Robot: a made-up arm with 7 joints. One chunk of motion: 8 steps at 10 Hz.
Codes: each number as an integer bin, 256 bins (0 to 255) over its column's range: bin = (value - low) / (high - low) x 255, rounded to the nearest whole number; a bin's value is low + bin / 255 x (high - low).
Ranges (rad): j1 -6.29..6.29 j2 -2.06..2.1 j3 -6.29..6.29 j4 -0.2..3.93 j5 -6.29..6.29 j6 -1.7..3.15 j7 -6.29..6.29
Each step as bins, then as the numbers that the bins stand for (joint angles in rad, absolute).
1 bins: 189 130 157 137 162 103 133
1 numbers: 3.0340 0.0608 1.4553 2.0189 1.7020 0.2590 0.2713
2 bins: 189 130 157 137 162 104 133
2 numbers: 3.0340 0.0608 1.4553 2.0189 1.7020 0.2780 0.2713
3 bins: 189 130 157 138 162 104 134
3 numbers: 3.0340 0.0608 1.4553 2.0351 1.7020 0.2780 0.3207
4 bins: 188 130 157 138 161 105 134
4 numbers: 2.9847 0.0608 1.4553 2.0351 1.6527 0.2971 0.3207
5 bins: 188 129 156 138 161 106 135
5 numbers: 2.9847 0.0445 1.4060 2.0351 1.6527 0.3161 0.3700
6 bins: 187 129 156 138 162 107 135
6 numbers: 2.9353 0.0445 1.4060 2.0351 1.7020 0.3351 0.3700
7 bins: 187 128 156 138 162 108 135
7 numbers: 2.9353 0.0282 1.4060 2.0351 1.7020 0.3541 0.3700
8 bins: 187 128 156 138 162 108 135
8 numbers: 2.9353 0.0282 1.4060 2.0351 1.7020 0.3541 0.3700
